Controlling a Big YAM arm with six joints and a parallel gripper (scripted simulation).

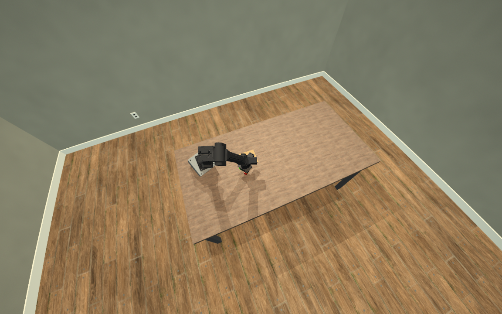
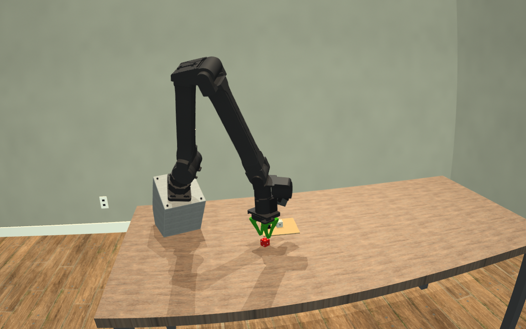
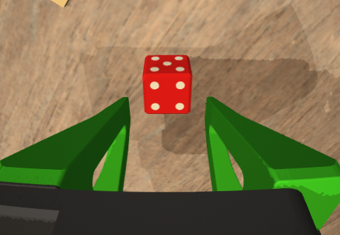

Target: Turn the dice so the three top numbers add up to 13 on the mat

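Now: hand 30 mm above the red die. Round my hand: tan mat: 100 mm ahead, 120 mm to the left, 40 mm below; black die: 50 mm ahead, 130 mm to the left, 30 mm below; white die: 100 mm ahead, 120 mm to the left, 30 mm below.
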